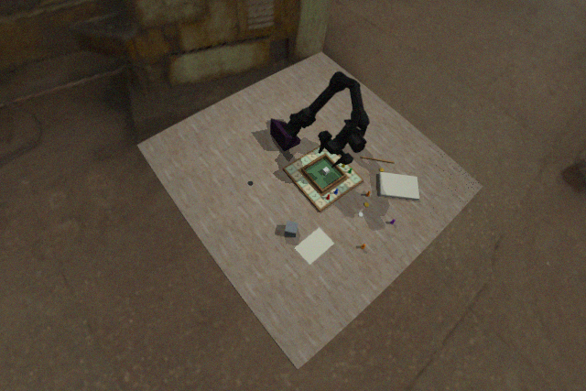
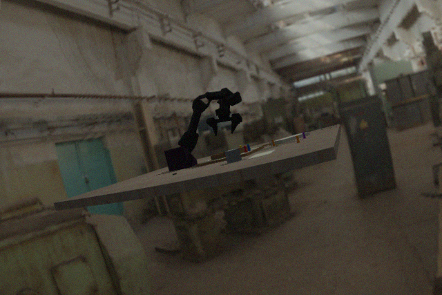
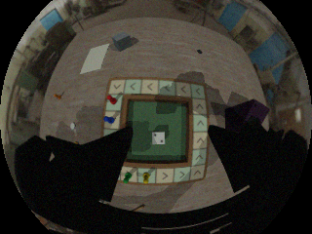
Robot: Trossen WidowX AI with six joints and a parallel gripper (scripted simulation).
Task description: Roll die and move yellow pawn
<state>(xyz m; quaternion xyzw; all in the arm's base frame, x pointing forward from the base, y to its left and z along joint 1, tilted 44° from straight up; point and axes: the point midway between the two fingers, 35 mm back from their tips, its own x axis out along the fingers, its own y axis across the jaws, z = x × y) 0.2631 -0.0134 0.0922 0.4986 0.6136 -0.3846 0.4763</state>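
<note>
Right now my gripper tip is 120 mm to the right of the yellow pawn, 100 mm above it and 20 mm short of it. Round my gripper tip: blue pawn: 120 mm ahead, 100 mm below; green felt tray: 120 mm below, 10 mm ahead; grey-white die: 100 mm below, 20 mm to the left, 10 mm ahead.
</note>
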